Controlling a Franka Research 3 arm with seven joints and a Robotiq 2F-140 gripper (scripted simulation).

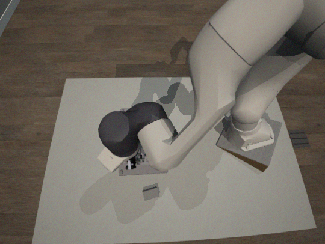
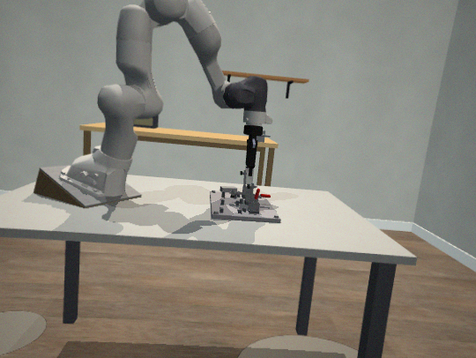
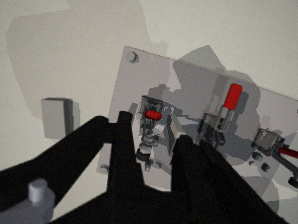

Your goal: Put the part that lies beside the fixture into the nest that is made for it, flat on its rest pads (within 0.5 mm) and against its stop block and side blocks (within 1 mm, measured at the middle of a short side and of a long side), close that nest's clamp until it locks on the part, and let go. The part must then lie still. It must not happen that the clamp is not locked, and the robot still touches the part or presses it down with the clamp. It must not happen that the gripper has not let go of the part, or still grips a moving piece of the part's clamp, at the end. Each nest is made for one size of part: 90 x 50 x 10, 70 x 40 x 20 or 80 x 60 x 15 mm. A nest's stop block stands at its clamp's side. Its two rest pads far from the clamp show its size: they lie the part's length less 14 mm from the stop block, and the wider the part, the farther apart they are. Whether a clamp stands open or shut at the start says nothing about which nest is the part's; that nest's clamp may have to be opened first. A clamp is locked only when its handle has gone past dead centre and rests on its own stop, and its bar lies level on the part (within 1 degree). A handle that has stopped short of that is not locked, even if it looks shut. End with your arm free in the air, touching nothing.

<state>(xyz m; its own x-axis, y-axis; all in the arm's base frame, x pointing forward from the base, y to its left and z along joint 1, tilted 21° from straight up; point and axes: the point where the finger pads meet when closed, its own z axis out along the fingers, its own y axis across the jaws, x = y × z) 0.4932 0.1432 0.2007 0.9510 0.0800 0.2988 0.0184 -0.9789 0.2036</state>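
Now: hand 7 cm past the part, 15 cm to the right of it and 10 cm above it. From my hand the other things lie so: fixture plate (3 cm behind, 11 cm to the right, 10 cm below).
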